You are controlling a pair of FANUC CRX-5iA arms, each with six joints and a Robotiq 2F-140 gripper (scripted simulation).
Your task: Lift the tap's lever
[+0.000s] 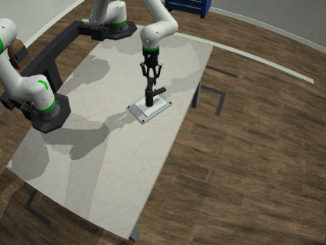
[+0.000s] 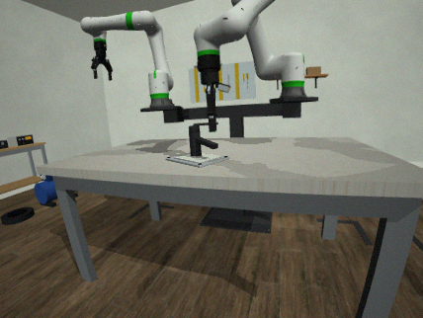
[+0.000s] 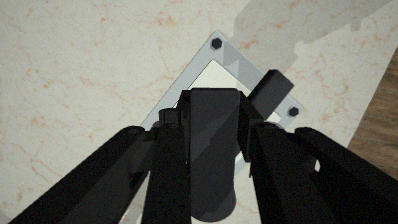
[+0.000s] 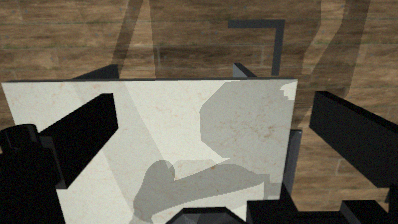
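Observation:
Right now the flat lever is 1 cm ahead of my left hand and 3 cm to the right of it. Also, from my left hand: black tap: 2 cm ahead, 5 cm to the right, 4 cm below; then grey base plate: 2 cm ahead, 8 cm to the right, 14 cm below.

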